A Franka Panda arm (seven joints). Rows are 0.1 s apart.
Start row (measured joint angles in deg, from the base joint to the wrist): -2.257 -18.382 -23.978 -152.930 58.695 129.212 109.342
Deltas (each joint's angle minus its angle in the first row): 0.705 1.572 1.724 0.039 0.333 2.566 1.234; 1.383 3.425 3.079 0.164 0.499 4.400 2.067; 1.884 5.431 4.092 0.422 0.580 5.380 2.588; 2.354 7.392 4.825 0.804 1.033 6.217 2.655; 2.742 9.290 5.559 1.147 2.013 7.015 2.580; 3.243 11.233 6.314 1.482 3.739 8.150 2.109; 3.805 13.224 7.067 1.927 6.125 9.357 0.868; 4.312 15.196 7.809 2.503 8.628 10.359 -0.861; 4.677 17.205 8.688 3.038 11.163 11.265 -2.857; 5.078 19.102 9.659 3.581 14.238 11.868 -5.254; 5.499 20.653 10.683 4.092 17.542 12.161 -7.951; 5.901 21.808 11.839 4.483 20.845 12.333 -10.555
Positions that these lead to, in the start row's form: -1.552 -16.810 -22.254 -152.891 59.028 131.778 110.576; -0.874 -14.957 -20.899 -152.766 59.194 133.612 111.409; -0.373 -12.951 -19.886 -152.508 59.275 134.592 111.930; 0.097 -10.990 -19.153 -152.126 59.728 135.429 111.997; 0.485 -9.092 -18.419 -151.783 60.708 136.227 111.922; 0.986 -7.149 -17.664 -151.448 62.434 137.362 111.451; 1.548 -5.158 -16.911 -151.003 64.820 138.569 110.210; 2.055 -3.186 -16.169 -150.427 67.323 139.571 108.481; 2.420 -1.177 -15.290 -149.892 69.858 140.477 106.485; 2.821 0.720 -14.319 -149.349 72.933 141.080 104.088; 3.242 2.271 -13.295 -148.838 76.237 141.373 101.391; 3.644 3.426 -12.139 -148.447 79.540 141.545 98.787
